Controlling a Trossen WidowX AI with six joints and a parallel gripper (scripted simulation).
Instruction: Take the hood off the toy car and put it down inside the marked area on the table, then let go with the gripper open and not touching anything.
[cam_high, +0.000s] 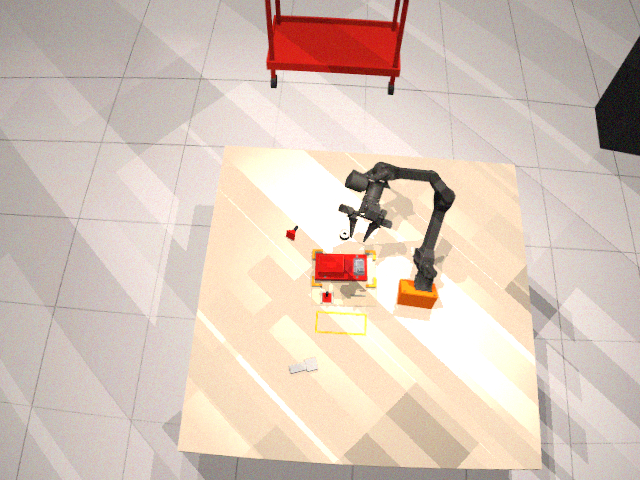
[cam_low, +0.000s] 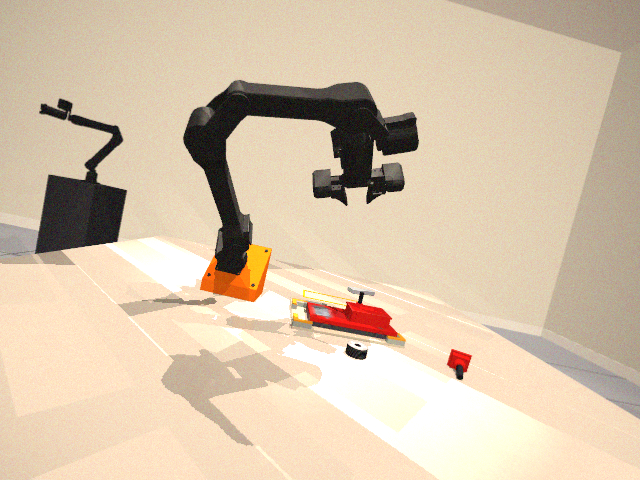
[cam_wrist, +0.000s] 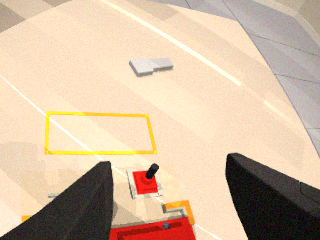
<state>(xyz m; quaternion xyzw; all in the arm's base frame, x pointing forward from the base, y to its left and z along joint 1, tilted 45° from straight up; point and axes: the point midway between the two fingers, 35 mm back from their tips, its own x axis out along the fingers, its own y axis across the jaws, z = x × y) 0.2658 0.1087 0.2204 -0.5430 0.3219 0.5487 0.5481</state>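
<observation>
The hood lies 80 mm ahead of my gripper tip and 250 mm below it. The rest, counted from my gripper tip: white piece (120 mm ahead, 400 mm to the left, 280 mm below); black wheel (50 mm ahead, 160 mm to the right, 280 mm below).
</observation>
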